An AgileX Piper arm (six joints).
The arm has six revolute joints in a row. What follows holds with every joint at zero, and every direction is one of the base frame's.
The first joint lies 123 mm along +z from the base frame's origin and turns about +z.
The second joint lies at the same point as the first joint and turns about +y.
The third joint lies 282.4 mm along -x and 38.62 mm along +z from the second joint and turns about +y.
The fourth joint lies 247.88 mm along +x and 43.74 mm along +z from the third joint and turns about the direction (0.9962, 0, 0.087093).
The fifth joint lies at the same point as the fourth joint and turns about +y.
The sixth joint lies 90.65 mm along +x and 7.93 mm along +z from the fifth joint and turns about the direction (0.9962, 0, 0.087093).
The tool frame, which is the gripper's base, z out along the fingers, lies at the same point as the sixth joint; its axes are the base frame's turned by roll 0, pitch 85.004 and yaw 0 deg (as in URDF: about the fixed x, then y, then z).
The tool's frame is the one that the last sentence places.
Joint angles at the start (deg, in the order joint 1, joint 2, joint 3, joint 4, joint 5, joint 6): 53.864, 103.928, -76.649, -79.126, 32.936, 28.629
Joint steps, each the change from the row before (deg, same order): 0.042, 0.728, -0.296, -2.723, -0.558, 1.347; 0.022, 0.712, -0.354, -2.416, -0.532, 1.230; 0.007, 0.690, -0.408, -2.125, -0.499, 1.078; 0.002, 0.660, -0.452, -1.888, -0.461, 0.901; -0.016, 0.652, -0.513, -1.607, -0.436, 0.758; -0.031, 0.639, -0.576, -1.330, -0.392, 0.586
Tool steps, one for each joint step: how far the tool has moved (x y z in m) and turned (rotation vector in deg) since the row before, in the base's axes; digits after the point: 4 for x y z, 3 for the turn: 0.0018, 0.0035, -0.0016, -0.464, -1.275, 1.047; 0.0017, 0.0035, -0.0015, -0.355, -1.091, 0.970; 0.0017, 0.0033, -0.0014, -0.288, -0.942, 0.897; 0.0016, 0.0032, -0.0012, -0.275, -0.851, 0.849; 0.0017, 0.0031, -0.0011, -0.208, -0.718, 0.761; 0.0018, 0.0030, -0.0009, -0.166, -0.616, 0.662
